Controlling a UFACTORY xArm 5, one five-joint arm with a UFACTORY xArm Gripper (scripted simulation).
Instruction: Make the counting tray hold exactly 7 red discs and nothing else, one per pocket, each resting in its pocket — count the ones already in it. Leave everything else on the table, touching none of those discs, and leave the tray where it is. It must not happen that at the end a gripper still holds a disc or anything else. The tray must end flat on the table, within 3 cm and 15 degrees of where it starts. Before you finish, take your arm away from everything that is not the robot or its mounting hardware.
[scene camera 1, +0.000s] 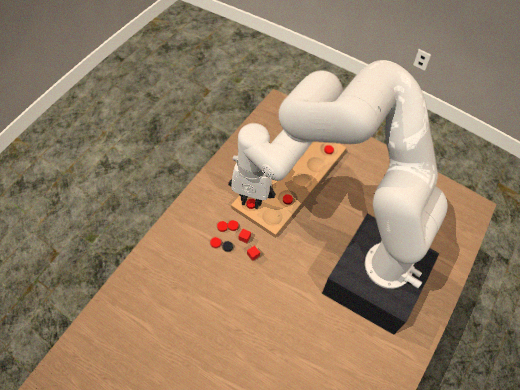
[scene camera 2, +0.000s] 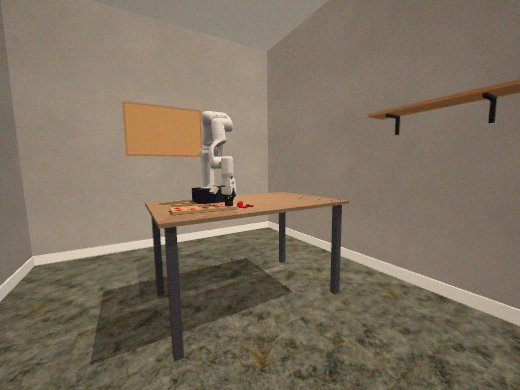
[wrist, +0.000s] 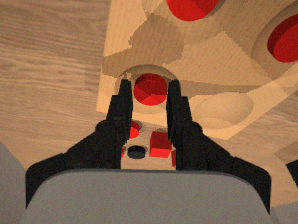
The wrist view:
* gripper: 149, 93
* wooden counting tray: 222, 63
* red disc: 150, 89
